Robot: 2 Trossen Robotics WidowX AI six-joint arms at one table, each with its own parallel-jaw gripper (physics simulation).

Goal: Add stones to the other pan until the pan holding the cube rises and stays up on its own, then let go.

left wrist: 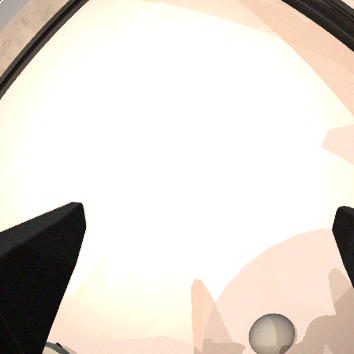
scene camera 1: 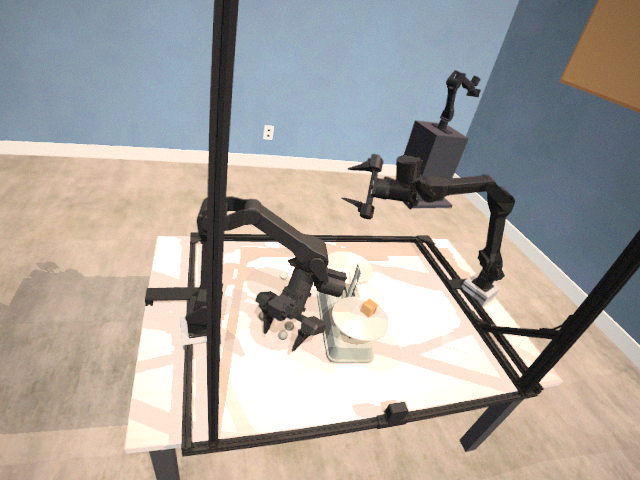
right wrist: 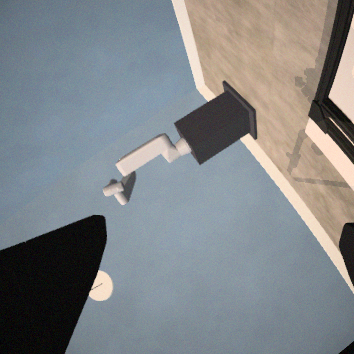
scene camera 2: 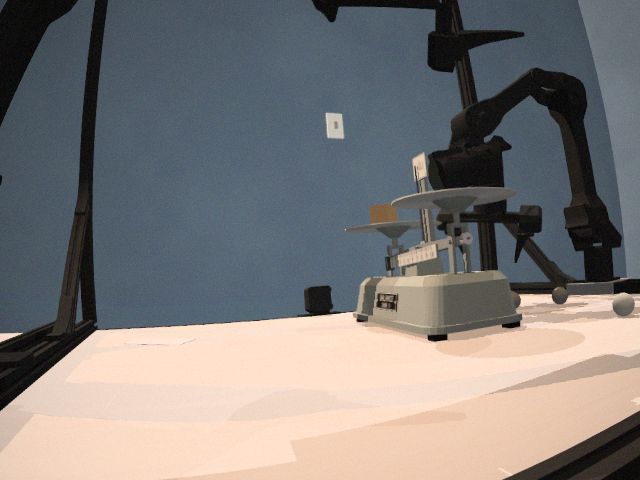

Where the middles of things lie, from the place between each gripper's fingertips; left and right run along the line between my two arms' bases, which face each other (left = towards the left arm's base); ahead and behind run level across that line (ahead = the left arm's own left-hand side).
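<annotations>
I can see the balance scale (scene camera 2: 426,300), and it's 23 cm below my right hand, 26 cm behind it and 3 cm to the left of it.
From my left hand, the scale is 8 cm ahead, 23 cm to the right and 4 cm above.
</annotations>
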